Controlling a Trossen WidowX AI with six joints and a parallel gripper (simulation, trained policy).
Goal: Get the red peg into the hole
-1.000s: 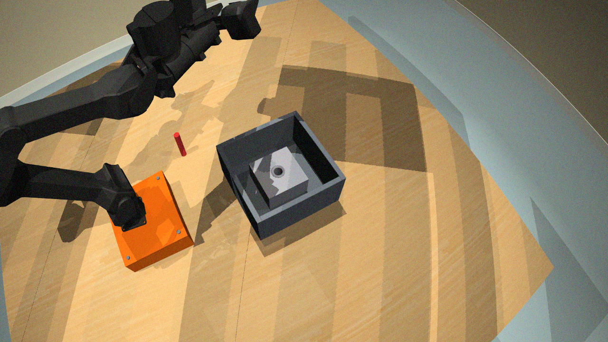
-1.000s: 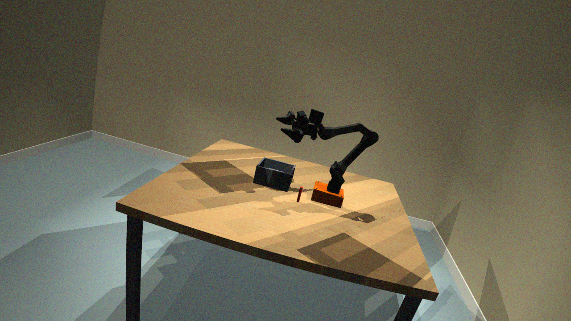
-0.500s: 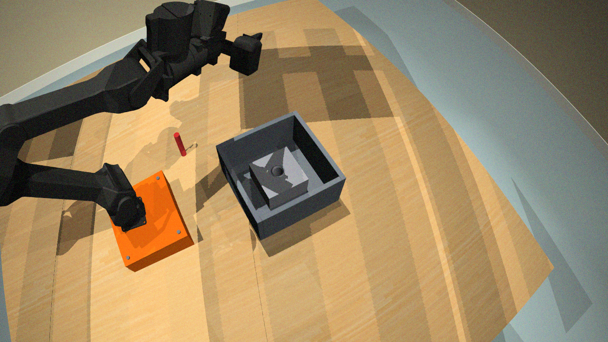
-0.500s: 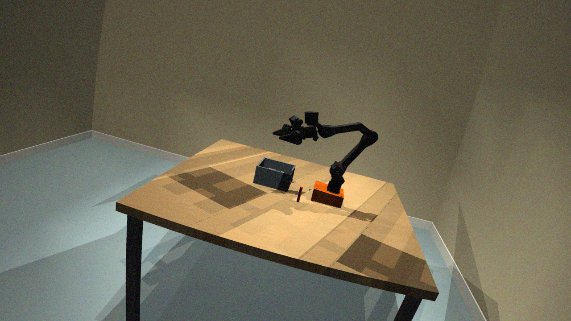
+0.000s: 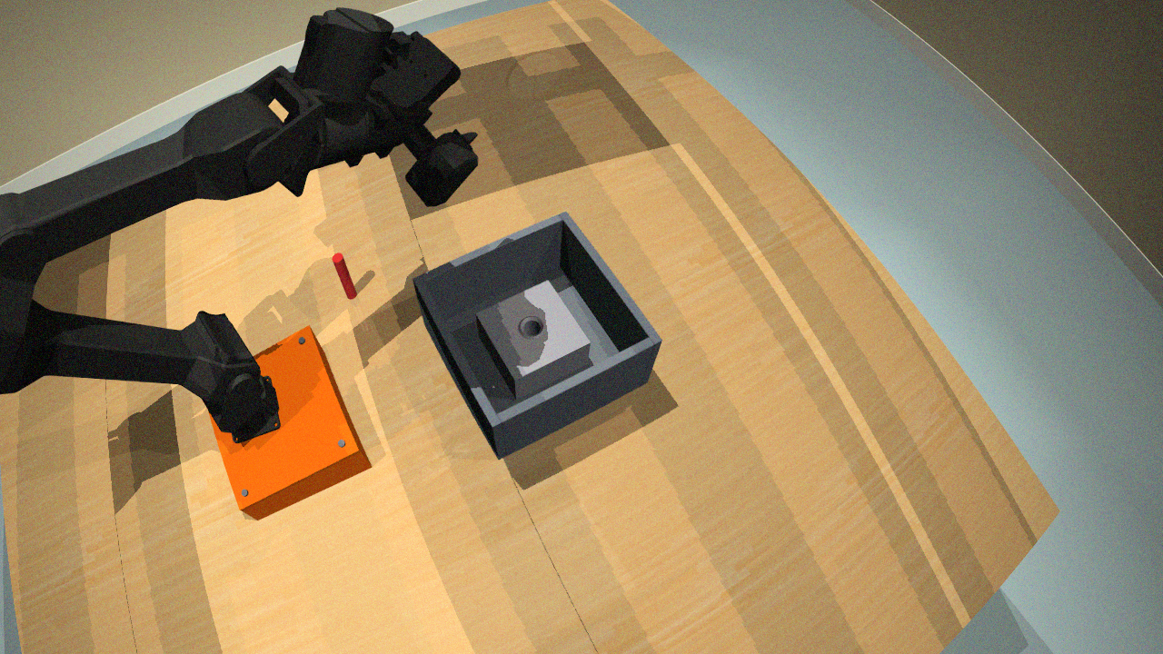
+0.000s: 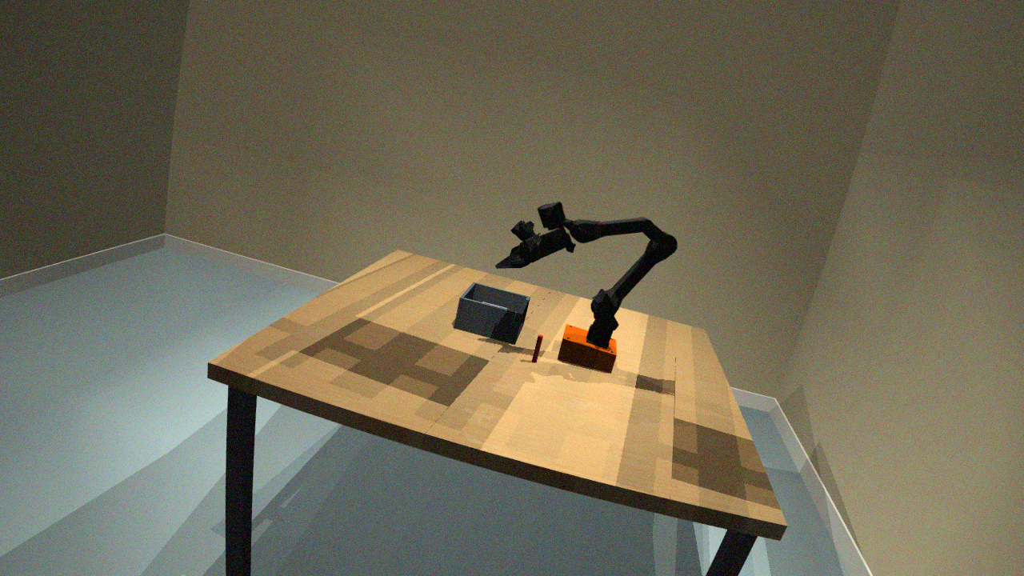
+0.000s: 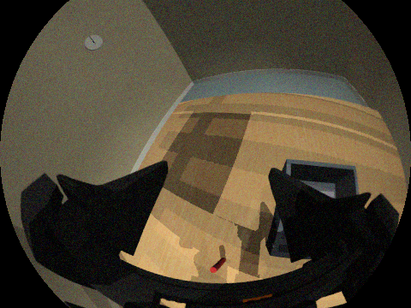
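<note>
Now: the red peg 16 cm behind my gripper tip, 1 cm to the right of it and 20 cm below it. The rest, counted from my gripper tip: grey box (3 cm ahead, 17 cm to the right, 22 cm below); grey plate (3 cm ahead, 17 cm to the right, 20 cm below).
</note>
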